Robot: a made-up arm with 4 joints. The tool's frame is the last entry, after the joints.
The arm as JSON. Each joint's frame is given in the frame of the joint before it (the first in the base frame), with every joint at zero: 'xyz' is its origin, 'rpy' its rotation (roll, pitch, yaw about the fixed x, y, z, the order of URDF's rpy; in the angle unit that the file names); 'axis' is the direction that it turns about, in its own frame. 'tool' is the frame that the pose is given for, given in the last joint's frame.
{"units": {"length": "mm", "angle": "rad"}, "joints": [
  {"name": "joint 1", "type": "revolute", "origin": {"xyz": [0.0, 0.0, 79.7], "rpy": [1.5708, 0.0, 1.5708]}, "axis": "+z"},
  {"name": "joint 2", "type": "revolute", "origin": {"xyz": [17.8, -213.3, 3.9], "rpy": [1.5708, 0.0, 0.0]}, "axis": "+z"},
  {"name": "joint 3", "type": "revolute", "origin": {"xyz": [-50.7, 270.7, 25.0], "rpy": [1.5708, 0.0, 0.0]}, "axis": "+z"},
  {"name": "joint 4", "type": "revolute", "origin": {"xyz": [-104.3, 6.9, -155.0], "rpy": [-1.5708, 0.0, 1.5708]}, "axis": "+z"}
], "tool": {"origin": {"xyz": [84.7, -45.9, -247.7], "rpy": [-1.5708, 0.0, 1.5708]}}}
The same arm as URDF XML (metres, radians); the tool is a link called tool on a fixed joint. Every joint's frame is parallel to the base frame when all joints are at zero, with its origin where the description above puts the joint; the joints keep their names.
<robot name="arm">
<joint name="tool_fixed" type="fixed"><parent link="link4"/><child link="tool"/><origin xyz="-0.0459 0.2477 -0.0847" rpy="0.0000 0.0000 0.0000"/></joint>
<joint name="joint 4" type="continuous"><parent link="link3"/><child link="link4"/><origin xyz="0.1550 -0.1043 -0.0069"/><axis xyz="0 -1 0"/></joint>
<joint name="joint 3" type="continuous"><parent link="link2"/><child link="link3"/><origin xyz="0.2707 -0.0507 -0.0250"/><axis xyz="-1 0 0"/></joint>
<joint name="joint 2" type="continuous"><parent link="link1"/><child link="link2"/><origin xyz="0.0039 0.0178 -0.2133"/><axis xyz="0 0 -1"/></joint>
<joint name="joint 1" type="continuous"><parent link="base_link"/><child link="link1"/><origin xyz="0.0000 0.0000 0.0797"/><axis xyz="1 0 0"/></joint>
<link name="base_link"/>
<link name="link1"/>
<link name="link2"/>
<link name="link3"/>
<link name="link4"/>
<link name="tool"/>
</robot>

